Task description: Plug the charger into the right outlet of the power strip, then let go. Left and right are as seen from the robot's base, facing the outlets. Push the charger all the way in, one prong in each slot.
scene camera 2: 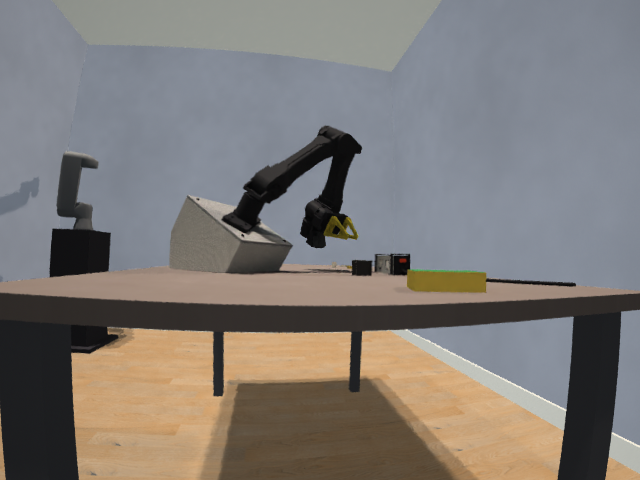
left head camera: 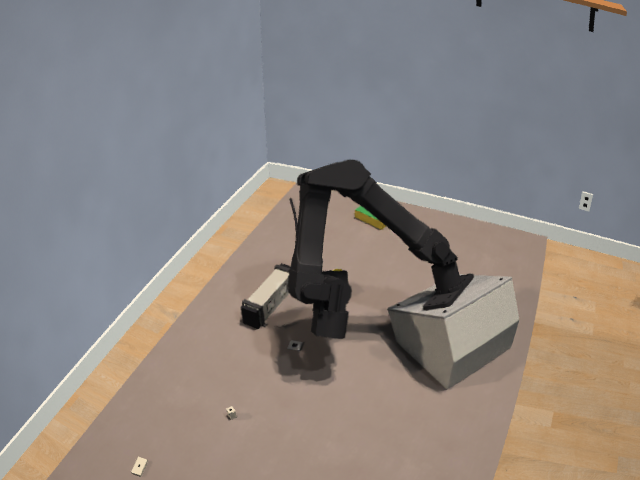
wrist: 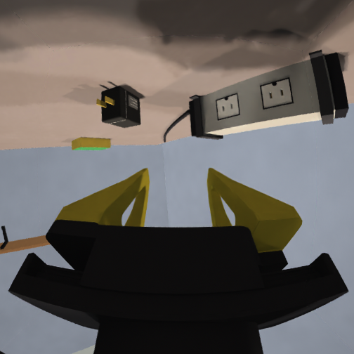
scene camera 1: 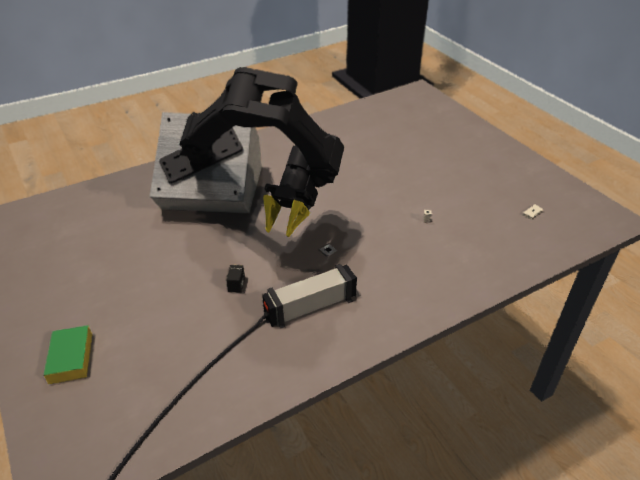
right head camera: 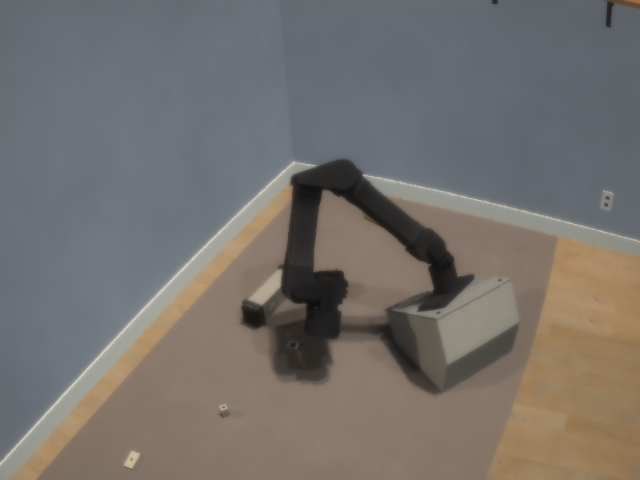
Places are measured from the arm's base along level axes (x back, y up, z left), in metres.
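Pixels of known places: gripper, fingertip midpoint: (scene camera 2: 352, 237) (scene camera 1: 277, 234); arm's base, origin of the base link: (scene camera 2: 242, 221) (left head camera: 450, 292) (scene camera 1: 201, 155) (right head camera: 448, 293).
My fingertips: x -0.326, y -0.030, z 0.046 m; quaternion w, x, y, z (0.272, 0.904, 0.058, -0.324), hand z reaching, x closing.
Note:
For each thing: its top centre in the pictures, then the offset to it from my fingertips. "spot": a spot on its surface instead.
- black charger, middle of its top: (scene camera 1: 235, 269) (scene camera 2: 359, 260) dx +0.009, dy -0.067, dz -0.104 m
- power strip, middle of its top: (scene camera 1: 309, 284) (left head camera: 268, 285) (right head camera: 270, 285) (scene camera 2: 391, 254) dx -0.131, dy -0.046, dz +0.009 m
- yellow sponge, middle of its top: (scene camera 2: 444, 270) (scene camera 1: 67, 349) (left head camera: 374, 211) dx -0.017, dy -0.079, dz -0.466 m
- strip's cord, surface spot: (scene camera 1: 180, 395) spot: dx -0.211, dy -0.102, dz -0.311 m
- small square plate, middle of its top: (left head camera: 294, 345) (right head camera: 293, 344) (scene camera 1: 328, 249) dx -0.004, dy -0.104, dz +0.127 m
- small cube, middle of its top: (left head camera: 230, 409) (right head camera: 223, 407) (scene camera 1: 427, 212) dx -0.031, dy -0.081, dz +0.399 m
- cream plate, middle of its top: (left head camera: 139, 465) (right head camera: 131, 459) (scene camera 1: 533, 210) dx -0.142, dy -0.099, dz +0.644 m
The black charger (scene camera 1: 235, 279) (scene camera 2: 361, 267) (wrist: 121, 112) sits on the table beside the cord end of the power strip, its two gold prongs pointing left in the wrist view. The power strip (left head camera: 267, 290) (right head camera: 266, 294) (scene camera 1: 311, 295) (scene camera 2: 383, 264) (wrist: 250, 109) lies with its outlet face toward the robot. The right outlet (wrist: 228, 106), nearer the cord, and the left outlet (wrist: 276, 93) are both empty. My gripper (scene camera 1: 278, 233) (scene camera 2: 349, 237) (wrist: 177, 174) is open and empty, tilted, above the table on the base's side of the charger and strip. The arm hides the charger in both head views.
A green and yellow sponge (left head camera: 369, 217) (scene camera 1: 68, 353) (scene camera 2: 446, 280) (wrist: 91, 143) lies beyond the charger. The strip's cord (scene camera 1: 180, 395) runs over the table. A small square plate (left head camera: 295, 345) (scene camera 1: 328, 250), a small cube (left head camera: 231, 412) (scene camera 1: 427, 215) and a cream plate (left head camera: 139, 466) (scene camera 1: 532, 211) also lie there.

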